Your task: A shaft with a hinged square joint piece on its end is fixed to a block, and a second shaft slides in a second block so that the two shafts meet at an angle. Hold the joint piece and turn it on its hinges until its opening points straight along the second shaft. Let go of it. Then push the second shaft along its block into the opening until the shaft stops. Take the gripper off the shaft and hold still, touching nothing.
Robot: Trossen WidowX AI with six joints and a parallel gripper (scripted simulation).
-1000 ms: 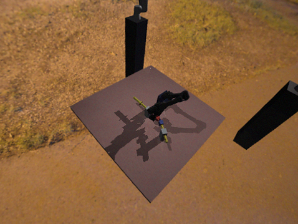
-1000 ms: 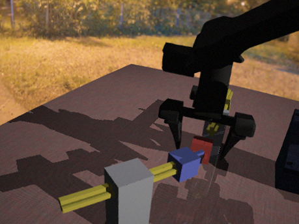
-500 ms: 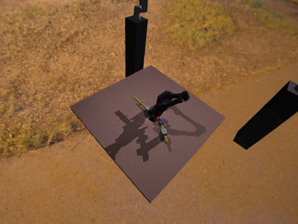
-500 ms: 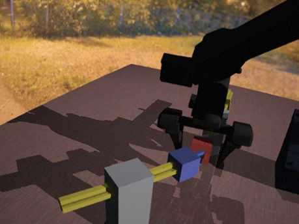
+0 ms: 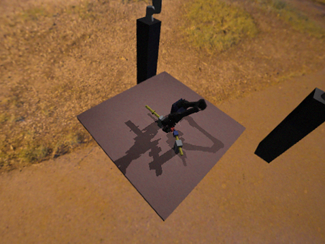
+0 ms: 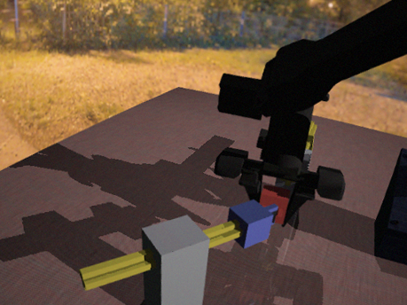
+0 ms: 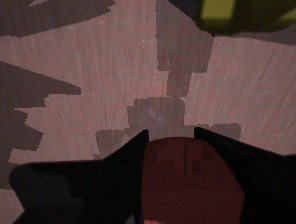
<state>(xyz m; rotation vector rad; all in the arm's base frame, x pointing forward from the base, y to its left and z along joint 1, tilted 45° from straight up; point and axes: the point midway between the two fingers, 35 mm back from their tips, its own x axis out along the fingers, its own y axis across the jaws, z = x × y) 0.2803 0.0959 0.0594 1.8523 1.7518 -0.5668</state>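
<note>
Right now the red joint piece is 4 cm above my gripper tip and 1 cm to the left of it.
</note>
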